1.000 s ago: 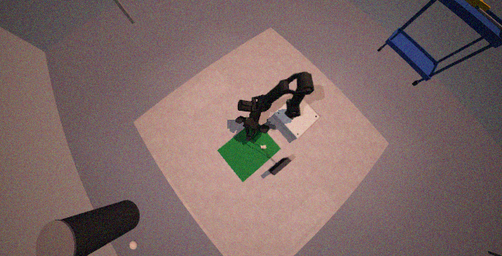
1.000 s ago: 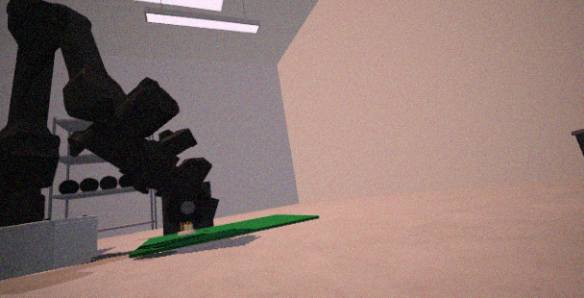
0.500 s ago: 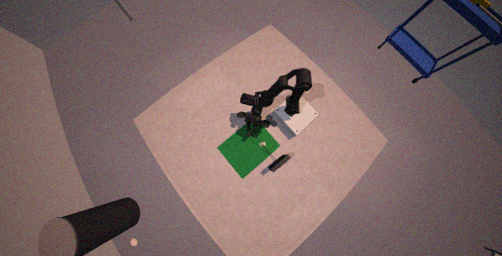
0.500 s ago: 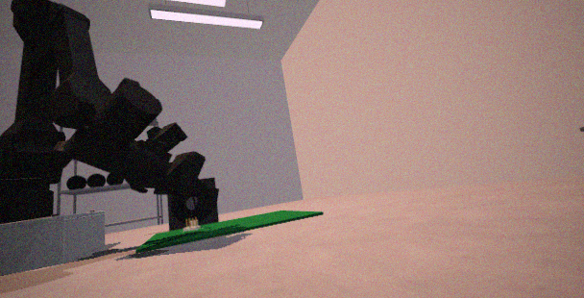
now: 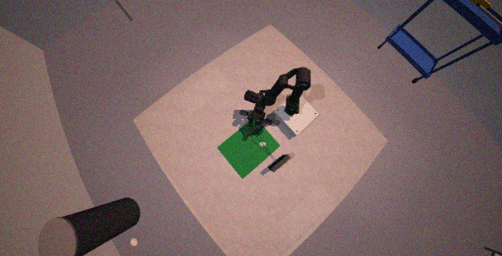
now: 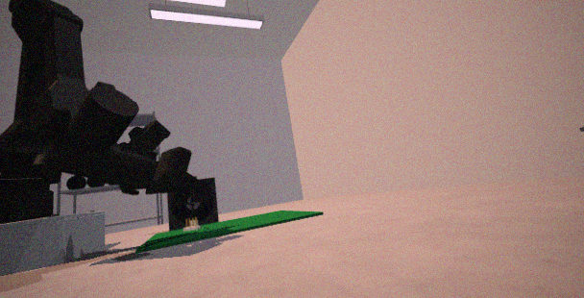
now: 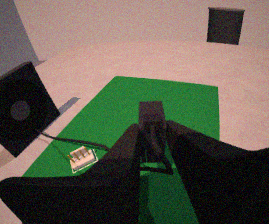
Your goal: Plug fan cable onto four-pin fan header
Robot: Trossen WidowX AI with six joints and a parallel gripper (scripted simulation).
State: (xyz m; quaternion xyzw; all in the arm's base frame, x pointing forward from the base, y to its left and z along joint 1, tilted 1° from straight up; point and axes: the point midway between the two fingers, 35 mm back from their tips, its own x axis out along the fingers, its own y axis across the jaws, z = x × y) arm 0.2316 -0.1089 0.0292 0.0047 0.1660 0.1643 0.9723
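The green board is 100 mm below my gripper tip, 70 mm ahead of it and 40 mm to the left of it. The rest, counted from my gripper tip: black fan: 230 mm to the left, 30 mm below, 30 mm ahead; dark plug: 10 mm below, 10 mm ahead.
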